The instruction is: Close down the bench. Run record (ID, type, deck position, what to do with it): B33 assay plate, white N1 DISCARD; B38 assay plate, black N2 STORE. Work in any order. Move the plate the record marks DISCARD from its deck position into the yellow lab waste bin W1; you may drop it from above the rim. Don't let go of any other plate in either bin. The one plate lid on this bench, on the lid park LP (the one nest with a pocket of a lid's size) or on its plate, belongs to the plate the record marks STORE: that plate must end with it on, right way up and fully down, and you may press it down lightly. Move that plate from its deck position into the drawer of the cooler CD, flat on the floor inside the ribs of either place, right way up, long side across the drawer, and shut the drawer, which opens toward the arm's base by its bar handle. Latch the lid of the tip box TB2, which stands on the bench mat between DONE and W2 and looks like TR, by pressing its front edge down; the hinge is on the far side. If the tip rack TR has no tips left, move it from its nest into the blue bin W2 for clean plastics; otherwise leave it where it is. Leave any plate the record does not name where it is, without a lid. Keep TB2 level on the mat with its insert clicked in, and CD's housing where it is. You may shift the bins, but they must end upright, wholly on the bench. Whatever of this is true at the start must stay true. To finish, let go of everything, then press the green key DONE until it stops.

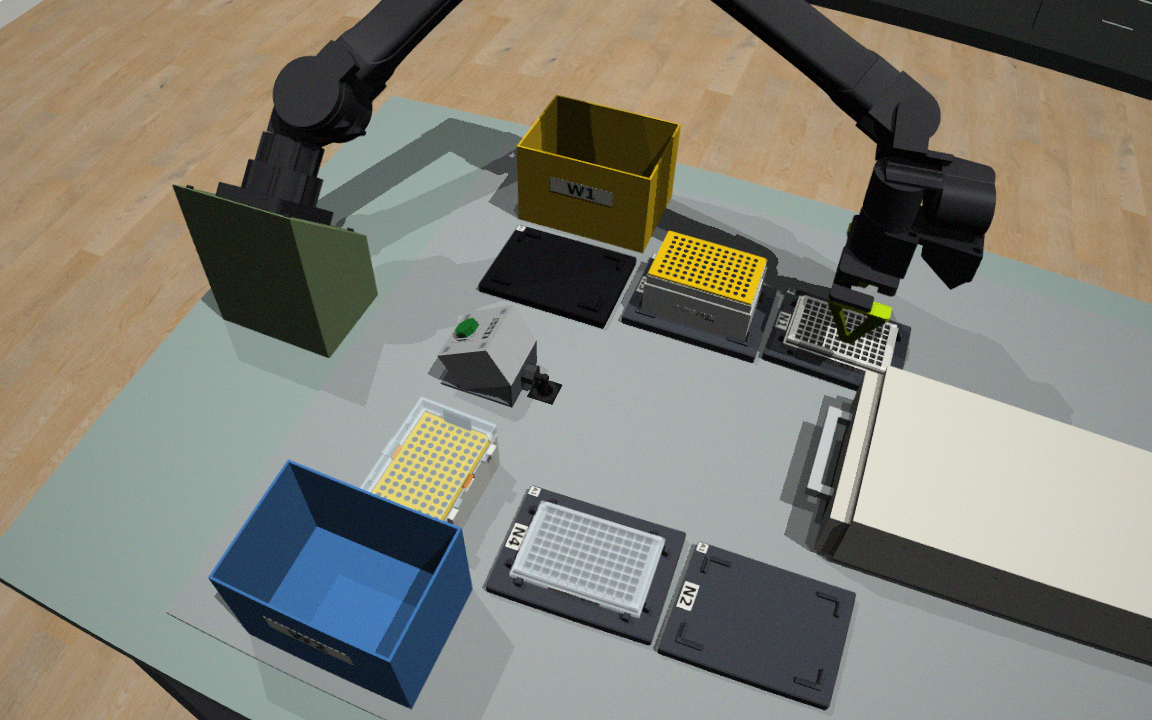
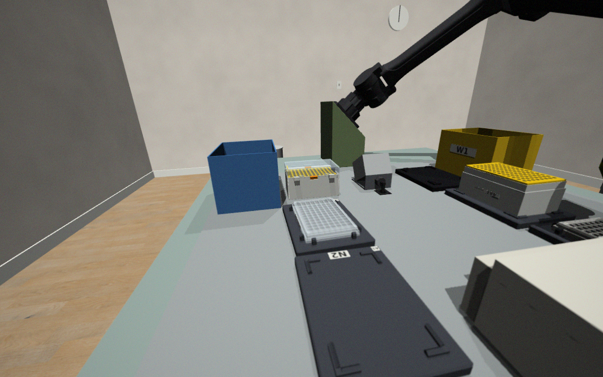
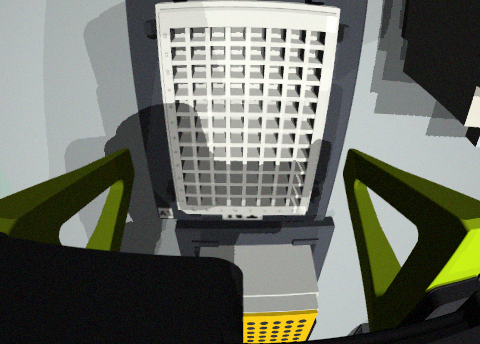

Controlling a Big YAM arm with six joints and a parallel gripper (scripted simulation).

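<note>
Right now my hand is 5 cm above the white assay plate. From my hand the other things lie so: nest N3: 18 cm behind, 1 cm to the right, 6 cm below; nest N1: 6 cm below; tip rack TR: 18 cm behind, 2 cm to the right, 1 cm below.
</note>
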